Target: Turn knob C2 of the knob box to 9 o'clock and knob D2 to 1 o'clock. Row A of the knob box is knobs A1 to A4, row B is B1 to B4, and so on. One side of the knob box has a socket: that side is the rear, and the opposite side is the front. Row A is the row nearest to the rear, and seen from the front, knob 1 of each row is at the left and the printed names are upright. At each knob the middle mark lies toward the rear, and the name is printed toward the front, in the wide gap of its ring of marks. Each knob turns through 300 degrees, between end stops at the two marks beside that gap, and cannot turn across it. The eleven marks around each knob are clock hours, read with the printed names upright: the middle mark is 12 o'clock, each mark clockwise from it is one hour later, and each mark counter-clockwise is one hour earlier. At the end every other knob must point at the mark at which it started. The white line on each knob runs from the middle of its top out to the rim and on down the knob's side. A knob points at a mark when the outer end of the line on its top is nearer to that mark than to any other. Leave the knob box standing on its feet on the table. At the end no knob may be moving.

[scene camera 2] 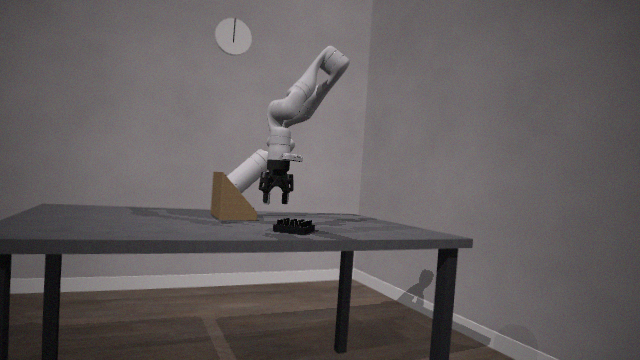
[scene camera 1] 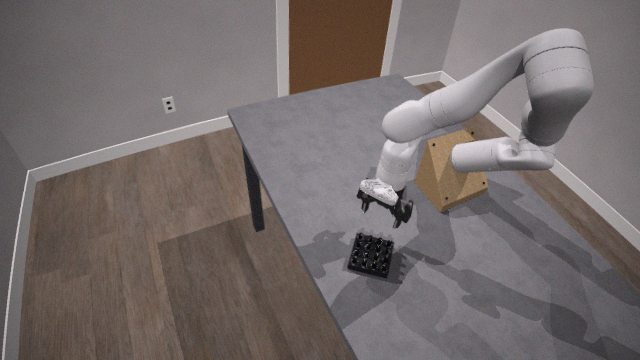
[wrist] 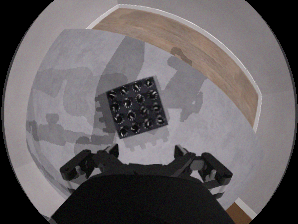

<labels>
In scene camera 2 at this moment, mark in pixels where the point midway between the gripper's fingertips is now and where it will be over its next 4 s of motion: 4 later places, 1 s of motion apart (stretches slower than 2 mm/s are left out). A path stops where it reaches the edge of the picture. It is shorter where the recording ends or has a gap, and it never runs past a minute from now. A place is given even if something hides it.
The gripper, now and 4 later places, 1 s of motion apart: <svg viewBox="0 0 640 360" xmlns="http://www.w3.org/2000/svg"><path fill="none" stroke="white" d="M275 204L285 202L296 201L298 204L298 212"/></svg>
</labels>
